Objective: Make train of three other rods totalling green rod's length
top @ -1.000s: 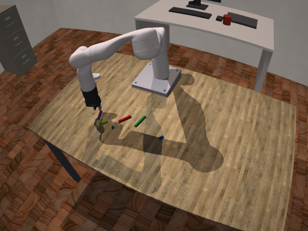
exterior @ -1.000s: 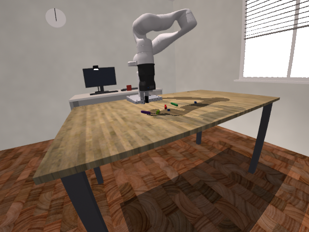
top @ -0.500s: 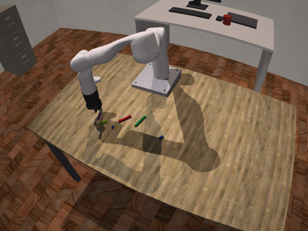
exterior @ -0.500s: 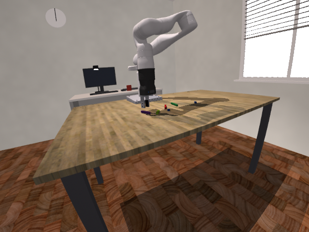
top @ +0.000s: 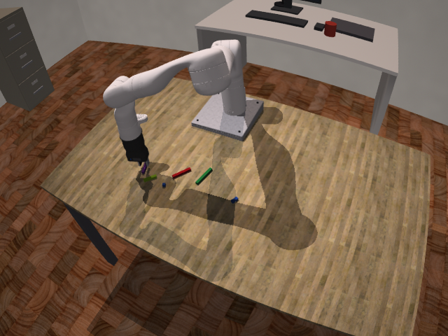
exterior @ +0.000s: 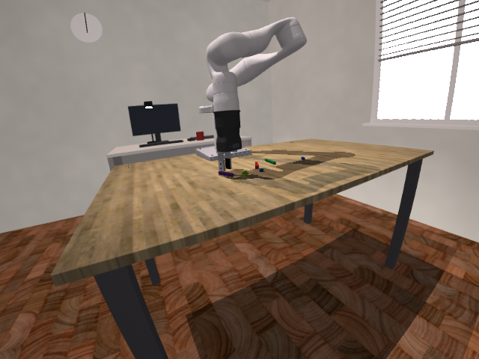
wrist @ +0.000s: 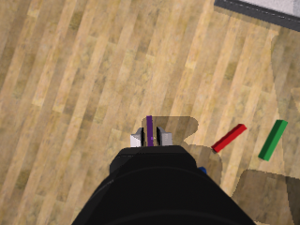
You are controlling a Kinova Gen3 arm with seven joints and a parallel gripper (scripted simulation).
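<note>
The purple rod lies 3 cm below my hand. Also, from my hand: green rod (22 cm to the left, 8 cm behind, 3 cm below); then red rod (14 cm to the left, 5 cm behind, 3 cm below); then lime rod (5 cm to the left, 3 cm below, 3 cm ahead).
</note>
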